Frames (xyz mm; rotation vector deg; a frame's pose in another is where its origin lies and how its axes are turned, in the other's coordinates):
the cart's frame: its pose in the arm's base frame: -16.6 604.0 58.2 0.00 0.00 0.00
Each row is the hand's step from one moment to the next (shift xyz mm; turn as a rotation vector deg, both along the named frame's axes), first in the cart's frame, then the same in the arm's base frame.
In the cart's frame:
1: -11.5 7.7 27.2 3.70 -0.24 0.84
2: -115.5 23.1 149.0 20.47 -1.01 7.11
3: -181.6 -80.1 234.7 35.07 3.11 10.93
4: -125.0 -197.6 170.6 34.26 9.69 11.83
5: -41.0 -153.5 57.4 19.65 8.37 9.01
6: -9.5 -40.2 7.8 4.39 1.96 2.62
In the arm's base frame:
1: -11.5 7.7 27.2 3.70 -0.24 0.84
2: -115.5 23.1 149.0 20.47 -1.01 7.11
3: -181.6 -80.1 234.7 35.07 3.11 10.93
4: -125.0 -197.6 170.6 34.26 9.69 11.83
5: -41.0 -153.5 57.4 19.65 8.37 9.01
6: -9.5 -40.2 7.8 4.39 1.96 2.62

